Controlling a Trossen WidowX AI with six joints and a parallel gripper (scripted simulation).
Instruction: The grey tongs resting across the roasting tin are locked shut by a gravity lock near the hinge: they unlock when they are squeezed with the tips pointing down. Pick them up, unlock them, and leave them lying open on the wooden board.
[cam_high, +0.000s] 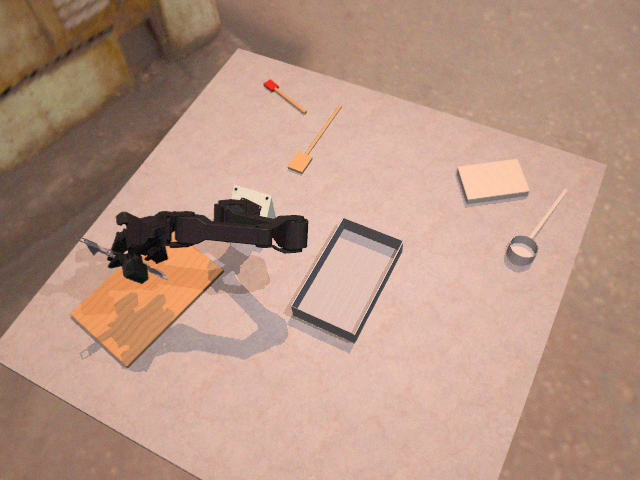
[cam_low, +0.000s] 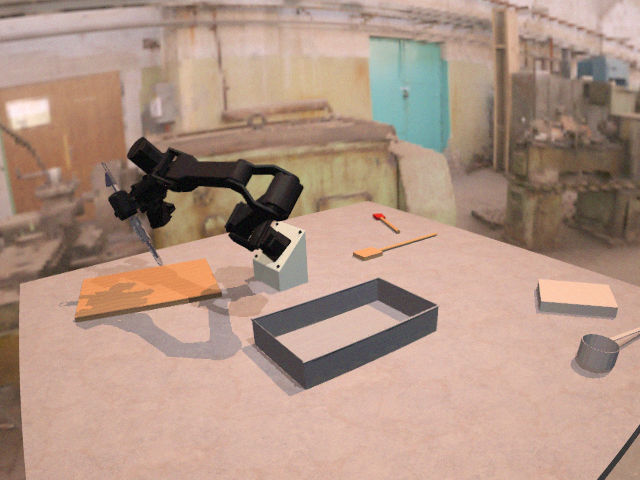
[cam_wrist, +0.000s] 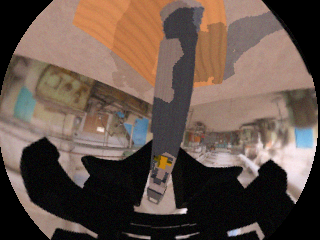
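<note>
The wooden board is 190 mm below my gripper tip, 30 mm to the left of it and 20 mm ahead of it. The rest, counted from my gripper tip: red spatula 850 mm to the left, 200 mm below, 30 mm behind; then pale block 790 mm to the left, 730 mm ahead, 190 mm below; then roasting tin 500 mm ahead, 310 mm to the left, 170 mm below.
</note>
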